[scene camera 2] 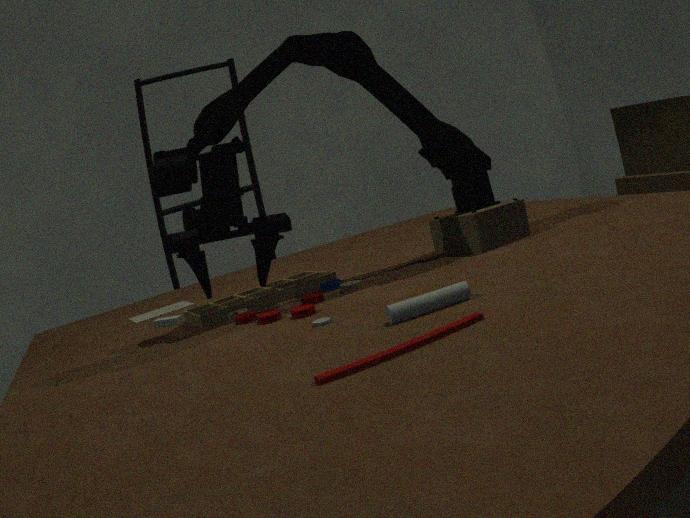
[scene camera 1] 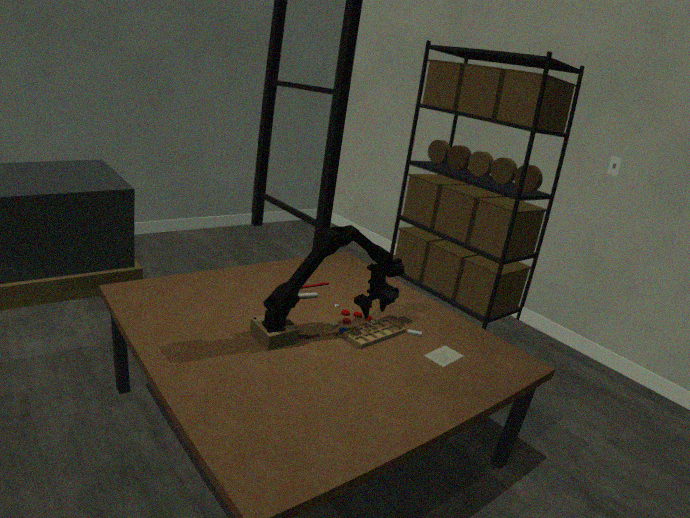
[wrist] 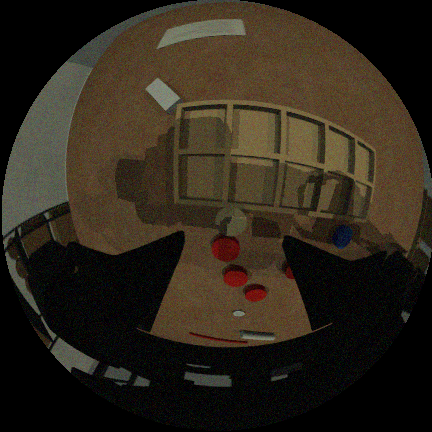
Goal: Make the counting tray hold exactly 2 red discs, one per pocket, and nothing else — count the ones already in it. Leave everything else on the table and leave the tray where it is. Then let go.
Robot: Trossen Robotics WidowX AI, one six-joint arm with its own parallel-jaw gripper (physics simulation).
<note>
The gripper (scene camera 2: 236,292) is open and holds nothing. Also in view: a wooden counting tray (scene camera 2: 208,314). A grey card (wrist: 214,27) rests on the table.
The wooden counting tray also shows in the wrist view (wrist: 245,154). The gripper also shows in scene camera 1 (scene camera 1: 374,314) and in the wrist view (wrist: 234,238).
</note>
